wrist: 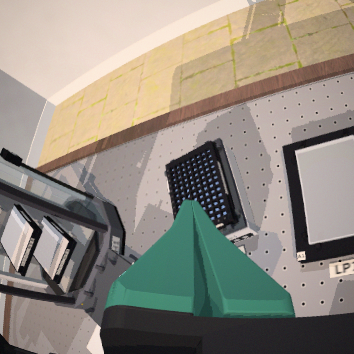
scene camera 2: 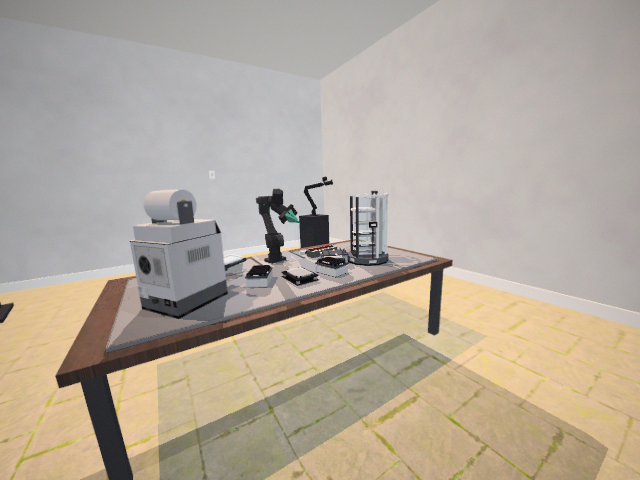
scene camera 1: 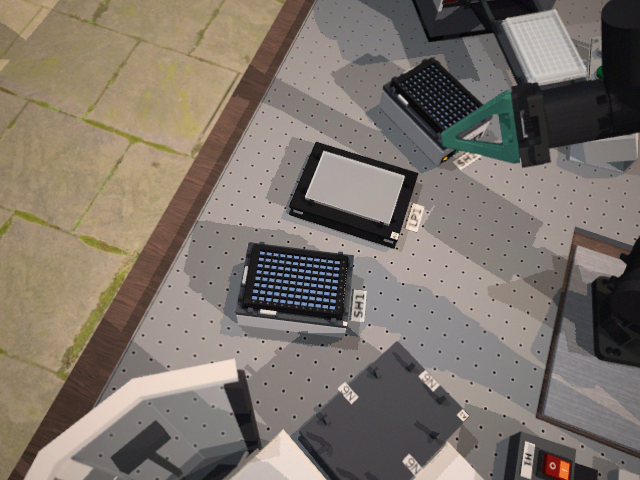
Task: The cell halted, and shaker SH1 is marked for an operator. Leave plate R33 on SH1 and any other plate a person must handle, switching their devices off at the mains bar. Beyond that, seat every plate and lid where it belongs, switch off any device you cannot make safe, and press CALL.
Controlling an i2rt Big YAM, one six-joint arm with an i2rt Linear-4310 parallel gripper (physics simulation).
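Places are measured from the arm's base along level axes (x ahead, y left, z up), in millimetres.
Pixels of known places: gripper, fingertip midpoint: (wrist: 188, 209) (scene camera 2: 299, 222) (scene camera 1: 441, 139); arm's base, link origin: (scene camera 2: 275, 260) (scene camera 1: 624, 323).
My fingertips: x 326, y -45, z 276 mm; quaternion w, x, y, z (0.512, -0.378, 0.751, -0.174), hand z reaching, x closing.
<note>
For each thing: its middle in the pictures, then the offset to it from my fingertips. "spot": a spot on its surface instead.
- shaker SH2, surface spot: (scene camera 1: 410, 128) spot: dx +7, dy -203, dz -247 mm
- black well plate, body centre: (scene camera 1: 296, 280) (wrist: 197, 189) (scene camera 2: 331, 261) dx +130, dy +99, dz -210 mm
- black plate, body centre: (scene camera 1: 438, 97) (scene camera 2: 259, 270) dx -25, dy -241, dz -210 mm
- grey-topped plate, body centre: (wrist: 334, 187) (scene camera 1: 355, 187) (scene camera 2: 299, 272) dx +76, dy -74, dz -240 mm
- mains bar's H1 switch, body centre: (scene camera 1: 556, 468) dx -209, dy +264, dz -226 mm
- green button, surface spot: (scene camera 1: 600, 71) spot: dx -272, dy -344, dz -206 mm
- glass-sided carousel, body centre: (scene camera 2: 367, 226) dx +126, dy +418, dz -63 mm
- Dark nest N6, body centre: (scene camera 1: 382, 426) (wrist: 131, 303) (scene camera 2: 333, 255) dx -5, dy +254, dz -234 mm
- white plate, body centre: (scene camera 1: 543, 46) (scene camera 2: 228, 259) dx -166, dy -330, dz -162 mm
- large white machine, body centre: (scene camera 2: 179, 247) dx -59, dy -570, dz -44 mm
My gripper (scene camera 1: 445, 139) (scene camera 2: 298, 221) (wrist: 188, 209) is shut and empty, held high above the table. Its tips overlap the front corner of shaker SH2 (scene camera 1: 410, 128) in scene camera 1 and the plate on SH1 in the wrist view. A black well plate (scene camera 1: 297, 281) (wrist: 197, 185) sits on shaker SH1 (scene camera 1: 292, 322) (scene camera 2: 332, 269). Another black plate (scene camera 1: 436, 94) sits on SH2. A grey-topped plate (scene camera 1: 356, 186) (wrist: 327, 190) lies on black holder LP1. The mains bar's H1 switch (scene camera 1: 556, 466) shows at bottom right. The button panel is mostly hidden by the arm; a green button (scene camera 1: 600, 71) peeks out.
The glass-sided carousel (scene camera 2: 369, 227) holds lidded plates (wrist: 20, 240) (wrist: 55, 247). Dark nest N6 (scene camera 1: 382, 413) lies beside it. A white plate (scene camera 1: 545, 46) rests on a dark carrier at top right. A large white machine (scene camera 2: 178, 263) stands at the table's other end.
</note>
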